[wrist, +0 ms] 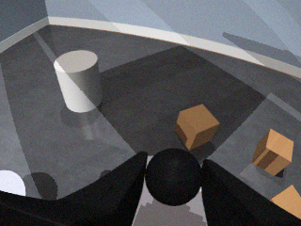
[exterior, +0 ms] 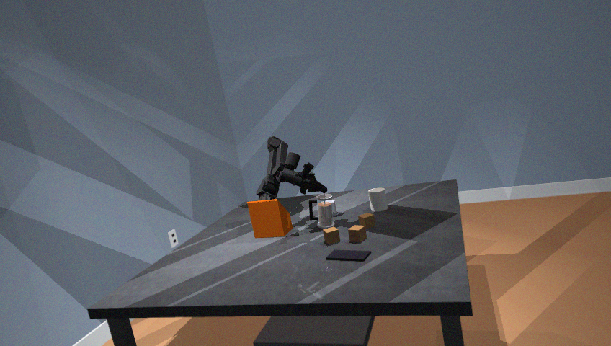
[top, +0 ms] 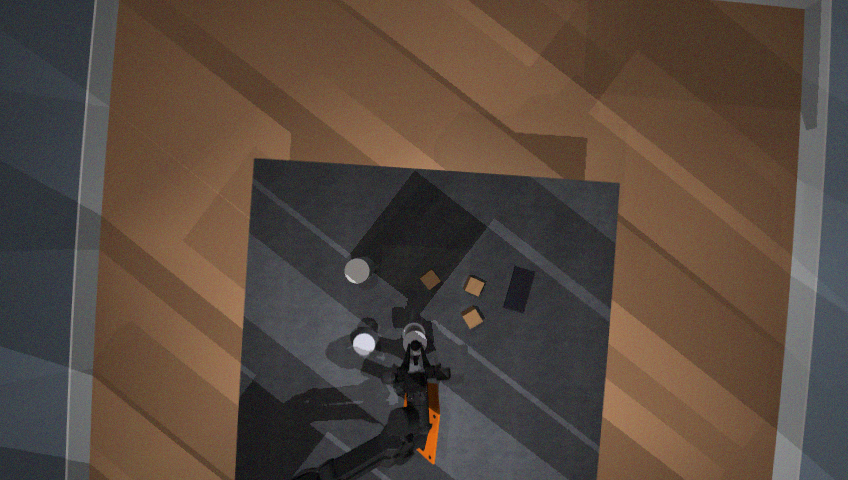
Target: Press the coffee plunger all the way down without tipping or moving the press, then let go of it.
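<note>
The glass coffee press lies 8 cm below my gripper tip and 4 cm behind it. From my gripper tip the other things lie so: white cylinder (22 cm to the left, 16 cm ahead, 13 cm below); then flat dark slab (33 cm to the right, 19 cm ahead, 17 cm below).
</note>
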